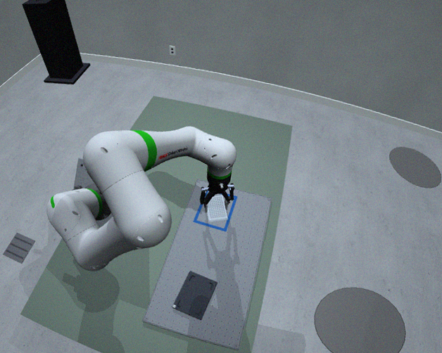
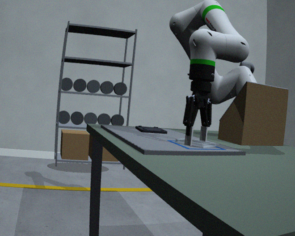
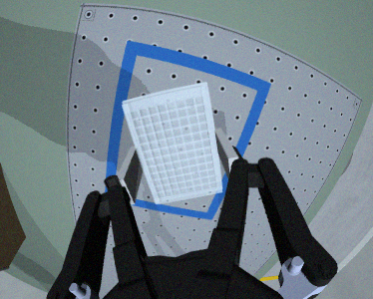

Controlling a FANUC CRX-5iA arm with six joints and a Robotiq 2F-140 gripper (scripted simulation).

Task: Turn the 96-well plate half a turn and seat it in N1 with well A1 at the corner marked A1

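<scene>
The dark plate nest N1 lies 2 cm behind my hand, 41 cm to the right of it and 2 cm below it. Round my hand: white 96-well plate (2 cm below); then white mark (9 cm behind, 47 cm to the right, 2 cm below).
</scene>
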